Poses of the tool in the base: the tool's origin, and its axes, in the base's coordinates. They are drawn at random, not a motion.
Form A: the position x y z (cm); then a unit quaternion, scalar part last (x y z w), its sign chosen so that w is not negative.
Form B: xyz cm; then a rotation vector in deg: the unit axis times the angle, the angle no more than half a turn. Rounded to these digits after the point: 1 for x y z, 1 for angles.
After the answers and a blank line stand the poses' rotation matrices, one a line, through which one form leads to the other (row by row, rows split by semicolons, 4 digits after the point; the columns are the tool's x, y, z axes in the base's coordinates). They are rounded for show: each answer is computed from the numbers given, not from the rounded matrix.
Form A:
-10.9 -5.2 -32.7 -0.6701 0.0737 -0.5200 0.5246
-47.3 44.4 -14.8 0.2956 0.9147 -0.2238 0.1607
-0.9 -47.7 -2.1 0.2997 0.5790 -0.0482 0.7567
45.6 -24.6 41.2 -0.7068 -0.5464 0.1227 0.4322
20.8 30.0 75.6 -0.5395 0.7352 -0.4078 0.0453
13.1 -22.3 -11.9 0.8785 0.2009 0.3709 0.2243
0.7 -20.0 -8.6 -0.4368 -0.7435 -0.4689 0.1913
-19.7 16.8 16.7 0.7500 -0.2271 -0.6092 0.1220
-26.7 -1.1 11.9 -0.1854 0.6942 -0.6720 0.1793
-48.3 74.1 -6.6 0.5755 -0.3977 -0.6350 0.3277
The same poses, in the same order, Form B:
-10.9 -5.2 -32.7 -91.9 10.1 -71.3
-47.3 44.4 -14.8 48.4 149.7 -36.6
-0.9 -47.7 -2.1 37.4 72.3 -6.0
45.6 -24.6 41.2 -100.9 -78.0 17.5
20.8 30.0 75.6 -94.4 128.7 -71.4
13.1 -22.3 -11.9 138.9 31.8 58.6
0.7 -20.0 -8.6 -70.3 -119.6 -75.5
-19.7 16.8 16.7 125.4 -38.0 -101.9
-26.7 -1.1 11.9 -30.0 112.4 -108.8
-48.3 74.1 -6.6 86.3 -59.7 -95.3

0.4484 0.4468 0.7742; -0.6443 -0.4388 0.6264; 0.6195 -0.7797 0.0911
-0.7736 0.6127 0.1617; 0.4689 0.7251 -0.5044; -0.4263 -0.3144 -0.8482
0.3249 0.4200 0.8474; 0.2741 0.8157 -0.5094; -0.9052 0.3978 0.1499
0.3728 0.6663 -0.6458; 0.8785 -0.0293 0.4769; 0.2989 -0.7451 -0.5963
-0.4137 -0.7564 0.5067; -0.8303 0.0852 -0.5508; 0.3734 -0.6486 -0.6633
0.6441 0.1866 0.7418; 0.5194 -0.8187 -0.2451; 0.5615 0.5431 -0.6242
-0.5452 0.8289 0.1252; 0.4701 0.1787 0.8643; 0.6941 0.5301 -0.4871
0.1547 -0.1920 -0.9691; -0.4893 -0.8671 0.0937; -0.8583 0.4597 -0.2280
-0.8670 -0.0164 0.4981; -0.4984 0.0281 -0.8665; 0.0002 -0.9995 -0.0326
-0.1228 -0.0416 -0.9916; -0.8740 -0.4689 0.1279; -0.4702 0.8823 0.0212

